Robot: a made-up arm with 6 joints. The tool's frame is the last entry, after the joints. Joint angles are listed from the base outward.
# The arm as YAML. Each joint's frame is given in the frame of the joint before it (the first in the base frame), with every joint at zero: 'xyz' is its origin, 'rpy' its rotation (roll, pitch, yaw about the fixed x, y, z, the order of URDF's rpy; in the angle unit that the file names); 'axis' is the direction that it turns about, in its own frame. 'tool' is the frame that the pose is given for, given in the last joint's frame.
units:
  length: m
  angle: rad
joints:
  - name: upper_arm
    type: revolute
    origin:
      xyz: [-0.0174, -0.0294, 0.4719]
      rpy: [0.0, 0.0, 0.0]
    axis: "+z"
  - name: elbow
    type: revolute
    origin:
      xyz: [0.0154, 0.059, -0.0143]
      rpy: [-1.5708, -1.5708, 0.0]
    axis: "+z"
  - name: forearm
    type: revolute
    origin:
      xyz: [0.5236, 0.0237, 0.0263]
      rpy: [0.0, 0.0, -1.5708]
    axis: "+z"
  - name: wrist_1
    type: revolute
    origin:
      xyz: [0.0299, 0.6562, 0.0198]
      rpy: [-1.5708, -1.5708, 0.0]
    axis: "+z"
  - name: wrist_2
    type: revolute
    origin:
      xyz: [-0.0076, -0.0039, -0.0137]
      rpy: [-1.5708, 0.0, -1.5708]
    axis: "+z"
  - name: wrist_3
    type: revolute
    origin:
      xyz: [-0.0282, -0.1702, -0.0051]
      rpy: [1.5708, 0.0, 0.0]
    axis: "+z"
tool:
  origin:
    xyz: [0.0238, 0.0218, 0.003]
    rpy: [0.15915, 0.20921, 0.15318]
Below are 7 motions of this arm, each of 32 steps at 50 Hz.
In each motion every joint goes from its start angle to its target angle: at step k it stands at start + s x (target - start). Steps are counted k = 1, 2, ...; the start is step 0. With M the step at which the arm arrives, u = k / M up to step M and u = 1 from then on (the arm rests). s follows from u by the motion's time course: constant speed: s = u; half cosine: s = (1 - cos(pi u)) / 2; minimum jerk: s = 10 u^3 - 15 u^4 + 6 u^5.
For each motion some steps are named. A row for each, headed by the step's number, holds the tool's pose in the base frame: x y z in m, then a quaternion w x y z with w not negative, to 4 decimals.
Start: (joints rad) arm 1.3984 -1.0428 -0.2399 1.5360 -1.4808 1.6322
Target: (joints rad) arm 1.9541 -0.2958 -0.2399 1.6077 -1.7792 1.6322
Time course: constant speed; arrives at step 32
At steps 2, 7, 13, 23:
2: -0.0877 -1.0252 0.9181 0.6120 0.0942 0.7654 -0.1754
7: 0.0006 -0.9588 1.0309 0.6197 0.0061 0.7643 -0.1783
13: 0.0892 -0.8536 1.1534 0.6247 -0.0993 0.7530 -0.1813
23: 0.1799 -0.6319 1.3207 0.6226 -0.2695 0.7105 -0.1869

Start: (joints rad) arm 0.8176 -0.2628 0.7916 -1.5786 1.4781 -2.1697
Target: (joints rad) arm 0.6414 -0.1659 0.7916 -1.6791 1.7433 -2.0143
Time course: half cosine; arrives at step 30
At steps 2, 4, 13, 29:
2: 0.1571 0.0557 1.5960 0.0513 0.4628 -0.3426 0.8160
4: 0.1593 0.0562 1.5944 0.0556 0.4620 -0.3476 0.8140
13: 0.1827 0.0608 1.5761 0.1025 0.4488 -0.4022 0.7914
29: 0.2204 0.0648 1.5438 0.1816 0.4077 -0.4914 0.7479

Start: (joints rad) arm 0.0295 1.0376 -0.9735 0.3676 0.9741 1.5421
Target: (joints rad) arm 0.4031 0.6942 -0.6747 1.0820 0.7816 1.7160
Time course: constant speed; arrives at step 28
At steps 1, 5, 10, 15, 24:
1: 0.5742 0.1573 1.4843 0.3532 0.2457 0.4920 0.7569
5: 0.5354 0.1938 1.5114 0.2886 0.2028 0.4927 0.7955
10: 0.4820 0.2320 1.5441 0.2026 0.1499 0.4889 0.8352
15: 0.4245 0.2614 1.5751 0.1117 0.0983 0.4801 0.8645
24: 0.3158 0.2910 1.6266 0.0601 -0.0104 -0.4526 -0.8896

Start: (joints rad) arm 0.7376 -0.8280 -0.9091 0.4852 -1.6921 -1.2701
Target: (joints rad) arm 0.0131 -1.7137 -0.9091 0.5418 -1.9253 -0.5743
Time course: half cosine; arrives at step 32
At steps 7, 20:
7: -0.7659 -0.6017 0.4682 0.1351 -0.6601 0.6221 -0.3989
20: -0.8083 -0.2090 0.0122 0.3646 -0.2287 0.7903 -0.4362

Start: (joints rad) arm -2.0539 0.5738 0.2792 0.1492 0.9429 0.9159
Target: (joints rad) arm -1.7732 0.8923 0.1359 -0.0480 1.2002 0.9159
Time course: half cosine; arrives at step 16
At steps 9, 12, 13, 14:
9: -0.2274 -1.0892 1.1577 0.3994 0.9018 0.1220 -0.1112
12: -0.1673 -1.1375 1.0832 0.3472 0.9203 0.1501 -0.0995
13: -0.1517 -1.1479 1.0649 0.3343 0.9242 0.1570 -0.0971
14: -0.1399 -1.1552 1.0512 0.3246 0.9269 0.1622 -0.0956

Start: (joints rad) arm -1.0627 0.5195 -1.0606 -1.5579 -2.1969 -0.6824
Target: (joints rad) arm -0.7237 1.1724 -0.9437 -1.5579 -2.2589 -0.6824
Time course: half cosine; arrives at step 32
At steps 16, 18, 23, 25, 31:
16: 0.3564 -0.1101 1.3137 0.0749 -0.6600 -0.5808 -0.4705
18: 0.3976 -0.1436 1.2942 0.1155 -0.6605 -0.5763 -0.4672
23: 0.4957 -0.2052 1.2350 0.2061 -0.6588 -0.5645 -0.4527
25: 0.5275 -0.2204 1.2120 0.2343 -0.6575 -0.5601 -0.4462
31: 0.5788 -0.2400 1.1711 0.2789 -0.6547 -0.5526 -0.4337

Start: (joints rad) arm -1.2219 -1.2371 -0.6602 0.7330 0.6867 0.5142
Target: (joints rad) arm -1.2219 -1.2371 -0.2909 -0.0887 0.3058 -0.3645
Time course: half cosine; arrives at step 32
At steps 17, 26, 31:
17: -0.3231 1.2102 0.5958 0.8018 -0.3597 -0.3025 -0.3691
26: -0.3549 1.2064 0.6931 0.6983 -0.1784 -0.4684 -0.5110
31: -0.3605 1.2044 0.7130 0.6640 -0.1361 -0.4971 -0.5417

